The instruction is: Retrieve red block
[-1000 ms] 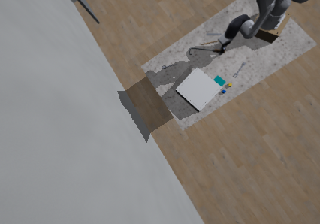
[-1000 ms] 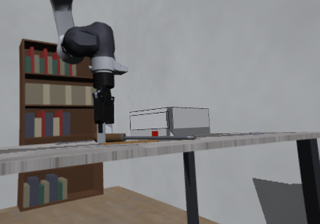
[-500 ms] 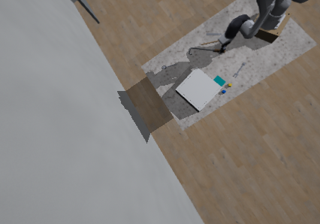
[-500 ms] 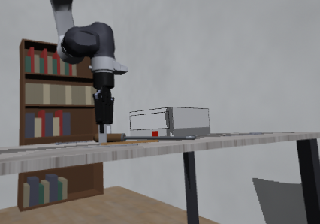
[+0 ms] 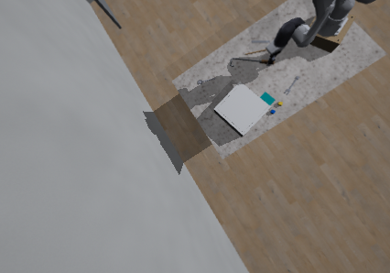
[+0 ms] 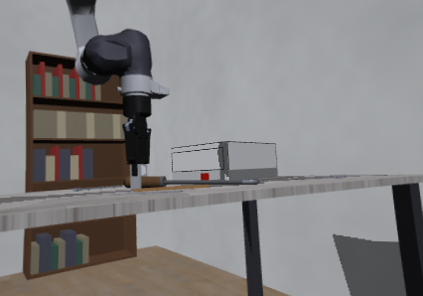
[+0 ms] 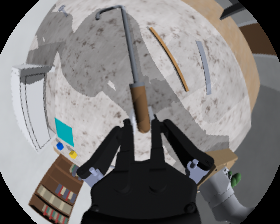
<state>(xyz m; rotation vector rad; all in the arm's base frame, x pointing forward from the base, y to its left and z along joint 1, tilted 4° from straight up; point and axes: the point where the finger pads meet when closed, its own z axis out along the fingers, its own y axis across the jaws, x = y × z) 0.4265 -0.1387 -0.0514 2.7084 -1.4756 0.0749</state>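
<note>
My gripper is now 11 cm short of the hooked tool, 10 cm to the left of it and 2 cm above it. From my hand the other things lie so: wooden stick: 15 cm to the right, 3 cm below, 1 cm behind; wrench: 26 cm to the left, 3 cm below, 2 cm ahead; grey bar: 19 cm to the right, 10 cm behind, 3 cm below.
</note>
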